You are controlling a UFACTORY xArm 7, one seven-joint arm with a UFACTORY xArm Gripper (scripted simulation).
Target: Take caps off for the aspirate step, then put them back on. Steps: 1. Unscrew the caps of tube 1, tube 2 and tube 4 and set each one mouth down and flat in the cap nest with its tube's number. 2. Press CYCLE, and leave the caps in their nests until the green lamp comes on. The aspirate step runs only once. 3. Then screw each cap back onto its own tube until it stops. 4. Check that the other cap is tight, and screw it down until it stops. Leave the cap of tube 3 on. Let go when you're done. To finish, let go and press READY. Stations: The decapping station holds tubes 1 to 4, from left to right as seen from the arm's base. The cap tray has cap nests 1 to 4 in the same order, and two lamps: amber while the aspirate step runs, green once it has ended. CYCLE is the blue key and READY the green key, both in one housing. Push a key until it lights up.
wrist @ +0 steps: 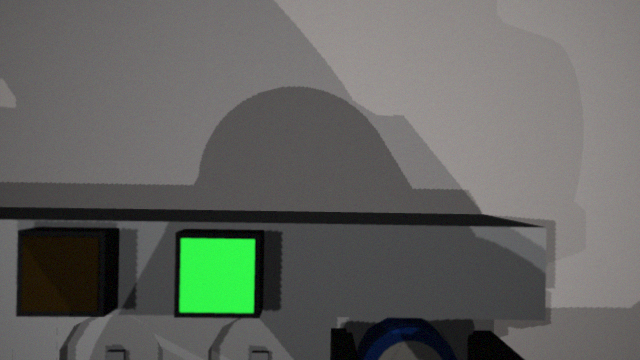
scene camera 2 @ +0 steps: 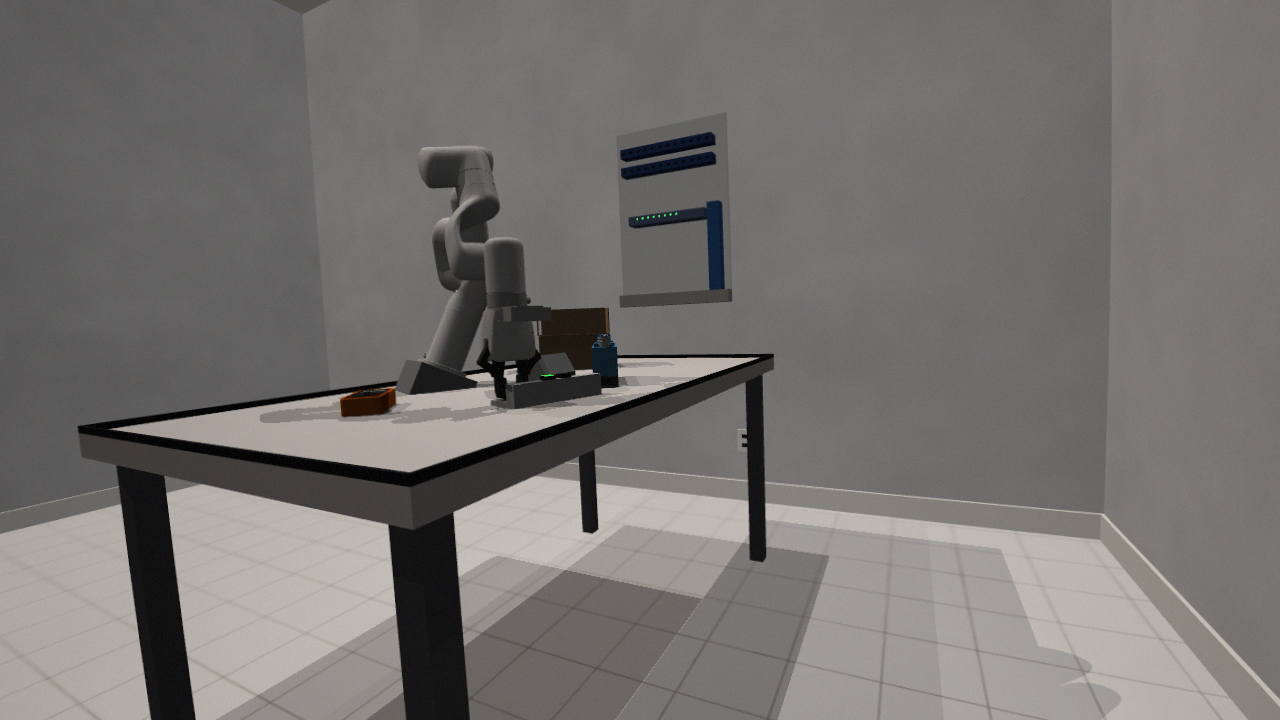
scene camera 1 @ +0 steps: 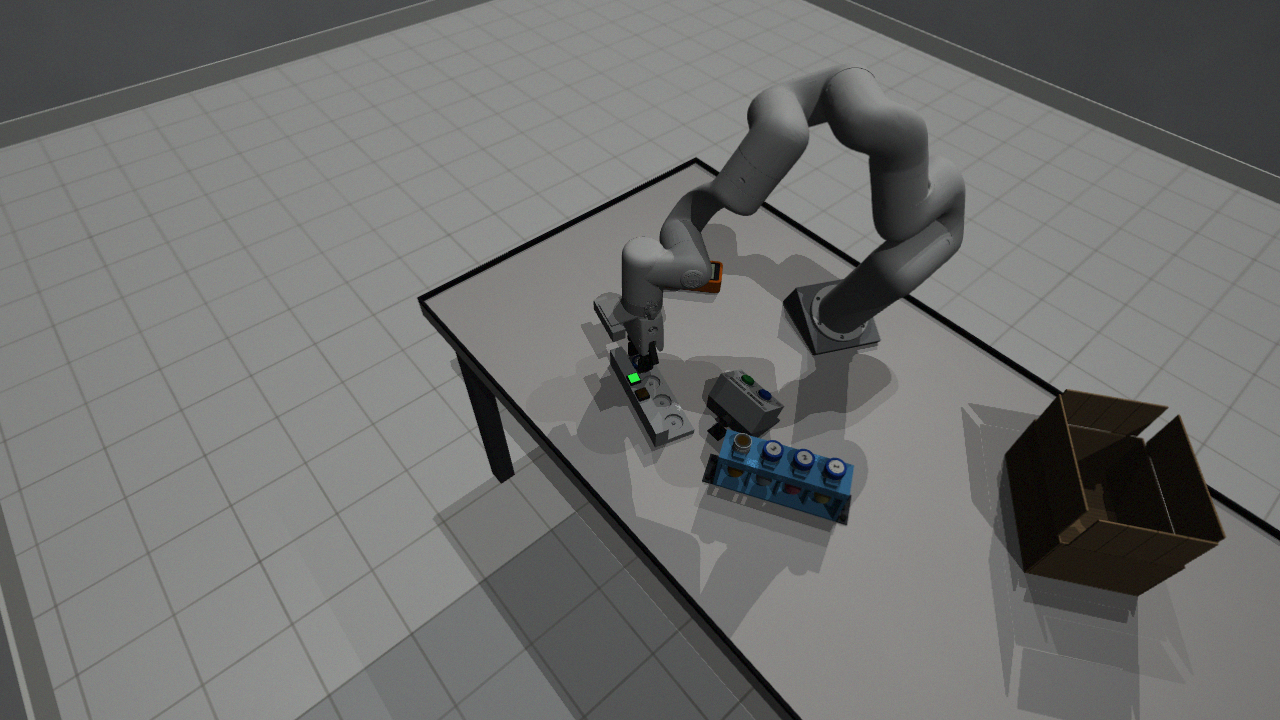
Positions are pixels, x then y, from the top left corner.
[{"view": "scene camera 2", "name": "my gripper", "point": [512,396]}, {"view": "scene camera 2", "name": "cardboard box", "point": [576,337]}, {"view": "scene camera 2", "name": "key housing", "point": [551,364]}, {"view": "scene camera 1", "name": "my gripper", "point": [640,362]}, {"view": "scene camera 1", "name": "cardboard box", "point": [1055,469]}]
